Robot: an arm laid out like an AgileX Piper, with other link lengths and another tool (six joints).
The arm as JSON. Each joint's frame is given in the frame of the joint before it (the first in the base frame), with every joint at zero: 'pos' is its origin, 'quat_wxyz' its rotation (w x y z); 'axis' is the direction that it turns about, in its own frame. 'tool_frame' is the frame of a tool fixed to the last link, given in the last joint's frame.
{
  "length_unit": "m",
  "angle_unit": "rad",
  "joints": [
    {
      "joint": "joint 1",
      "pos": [
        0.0,
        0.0,
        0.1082
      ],
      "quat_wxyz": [
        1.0,
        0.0,
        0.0,
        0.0
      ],
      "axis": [
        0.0,
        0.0,
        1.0
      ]
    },
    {
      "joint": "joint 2",
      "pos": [
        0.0,
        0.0,
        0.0
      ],
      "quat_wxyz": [
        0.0,
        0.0,
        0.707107,
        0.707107
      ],
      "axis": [
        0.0,
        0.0,
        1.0
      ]
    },
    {
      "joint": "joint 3",
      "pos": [
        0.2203,
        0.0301,
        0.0
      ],
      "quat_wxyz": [
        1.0,
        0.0,
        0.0,
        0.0
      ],
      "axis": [
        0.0,
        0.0,
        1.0
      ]
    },
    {
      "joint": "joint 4",
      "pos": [
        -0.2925,
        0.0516,
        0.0
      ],
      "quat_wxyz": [
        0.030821,
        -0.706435,
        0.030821,
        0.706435
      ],
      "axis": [
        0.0,
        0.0,
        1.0
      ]
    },
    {
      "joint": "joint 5",
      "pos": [
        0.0,
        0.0,
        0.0
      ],
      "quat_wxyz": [
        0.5,
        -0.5,
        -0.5,
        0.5
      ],
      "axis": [
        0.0,
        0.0,
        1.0
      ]
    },
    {
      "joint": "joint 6",
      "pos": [
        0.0,
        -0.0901,
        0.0
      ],
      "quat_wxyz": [
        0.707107,
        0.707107,
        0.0,
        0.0
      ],
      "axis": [
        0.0,
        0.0,
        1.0
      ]
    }
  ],
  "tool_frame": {
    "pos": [
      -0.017,
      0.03,
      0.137
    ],
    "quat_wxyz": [
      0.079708,
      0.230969,
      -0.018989,
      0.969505
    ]
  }
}
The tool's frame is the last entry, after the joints.
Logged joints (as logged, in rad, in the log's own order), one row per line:
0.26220, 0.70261, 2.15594, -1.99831, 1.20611, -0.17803
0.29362, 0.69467, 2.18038, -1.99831, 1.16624, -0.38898
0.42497, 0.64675, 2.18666, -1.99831, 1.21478, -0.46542
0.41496, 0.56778, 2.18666, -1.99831, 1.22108, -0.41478
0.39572, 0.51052, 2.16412, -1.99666, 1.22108, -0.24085
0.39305, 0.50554, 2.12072, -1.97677, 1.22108, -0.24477
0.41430, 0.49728, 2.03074, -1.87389, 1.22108, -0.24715
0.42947, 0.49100, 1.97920, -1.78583, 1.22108, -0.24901
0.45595, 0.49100, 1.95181, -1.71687, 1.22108, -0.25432
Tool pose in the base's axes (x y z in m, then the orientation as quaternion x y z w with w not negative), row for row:
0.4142, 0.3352, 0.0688, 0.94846, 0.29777, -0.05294, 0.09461
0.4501, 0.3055, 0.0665, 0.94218, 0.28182, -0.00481, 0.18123
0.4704, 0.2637, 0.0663, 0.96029, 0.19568, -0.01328, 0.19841
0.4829, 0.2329, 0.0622, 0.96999, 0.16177, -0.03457, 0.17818
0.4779, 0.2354, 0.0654, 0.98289, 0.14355, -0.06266, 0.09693
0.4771, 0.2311, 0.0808, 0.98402, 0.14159, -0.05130, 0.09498
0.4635, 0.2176, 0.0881, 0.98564, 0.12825, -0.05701, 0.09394
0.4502, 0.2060, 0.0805, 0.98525, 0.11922, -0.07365, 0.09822
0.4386, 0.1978, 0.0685, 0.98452, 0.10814, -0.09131, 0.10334
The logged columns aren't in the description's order. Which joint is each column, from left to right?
Columns, left to right: joint 6, joint 1, joint 2, joint 3, joint 5, joint 4.
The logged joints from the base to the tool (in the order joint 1, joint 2, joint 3, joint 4, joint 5, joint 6), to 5 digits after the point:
0.70261, 2.15594, -1.99831, -0.17803, 1.20611, 0.26220
0.69467, 2.18038, -1.99831, -0.38898, 1.16624, 0.29362
0.64675, 2.18666, -1.99831, -0.46542, 1.21478, 0.42497
0.56778, 2.18666, -1.99831, -0.41478, 1.22108, 0.41496
0.51052, 2.16412, -1.99666, -0.24085, 1.22108, 0.39572
0.50554, 2.12072, -1.97677, -0.24477, 1.22108, 0.39305
0.49728, 2.03074, -1.87389, -0.24715, 1.22108, 0.41430
0.49100, 1.97920, -1.78583, -0.24901, 1.22108, 0.42947
0.49100, 1.95181, -1.71687, -0.25432, 1.22108, 0.45595

